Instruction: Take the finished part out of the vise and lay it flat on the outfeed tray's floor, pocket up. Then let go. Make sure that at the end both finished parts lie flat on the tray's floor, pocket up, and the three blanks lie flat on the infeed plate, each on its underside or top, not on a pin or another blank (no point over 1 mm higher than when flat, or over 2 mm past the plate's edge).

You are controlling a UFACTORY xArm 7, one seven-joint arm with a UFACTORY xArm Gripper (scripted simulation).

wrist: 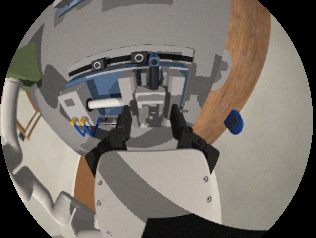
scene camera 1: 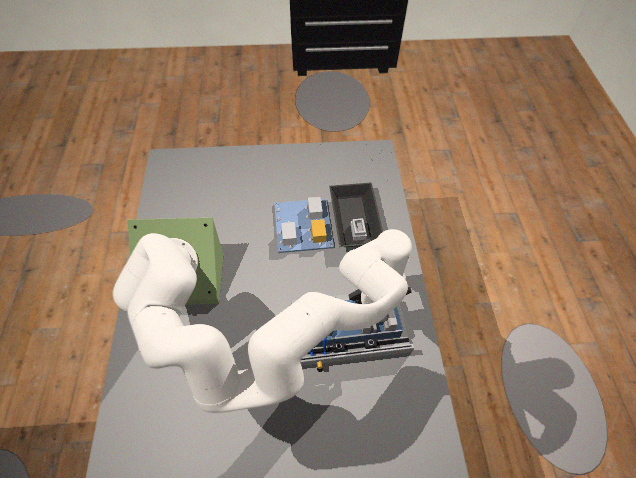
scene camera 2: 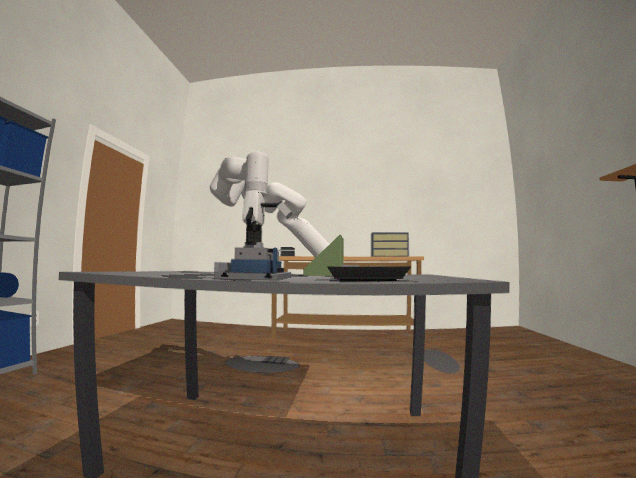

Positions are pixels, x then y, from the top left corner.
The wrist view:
gripper: 150,111
vise: 104,86
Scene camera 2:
gripper: 254,245
